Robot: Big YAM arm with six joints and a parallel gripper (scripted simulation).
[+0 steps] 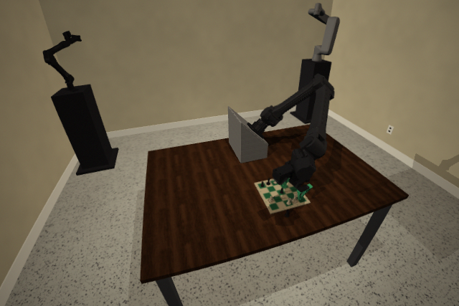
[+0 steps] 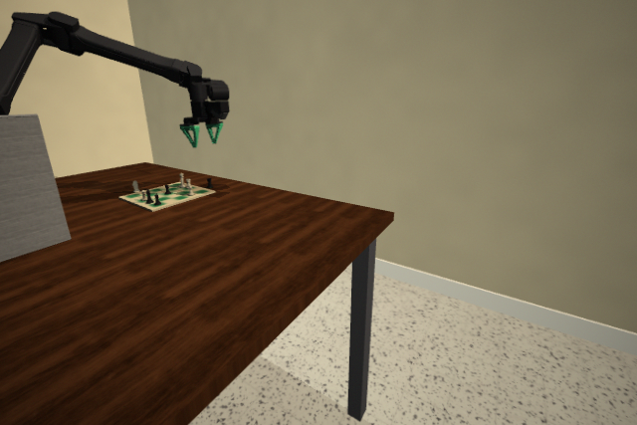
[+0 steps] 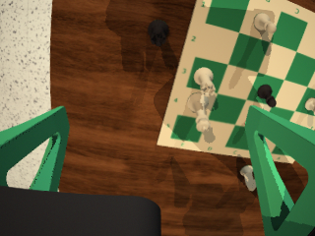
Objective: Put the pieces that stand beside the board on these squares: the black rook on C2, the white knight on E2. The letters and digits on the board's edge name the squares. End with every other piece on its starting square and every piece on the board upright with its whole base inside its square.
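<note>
The black rook is 15 cm below my hand. From my hand the other things lie so: green-and-cream chessboard (16 cm below, 14 cm behind, 4 cm to the left); white knight (18 cm to the left, 17 cm behind, 15 cm below).
</note>
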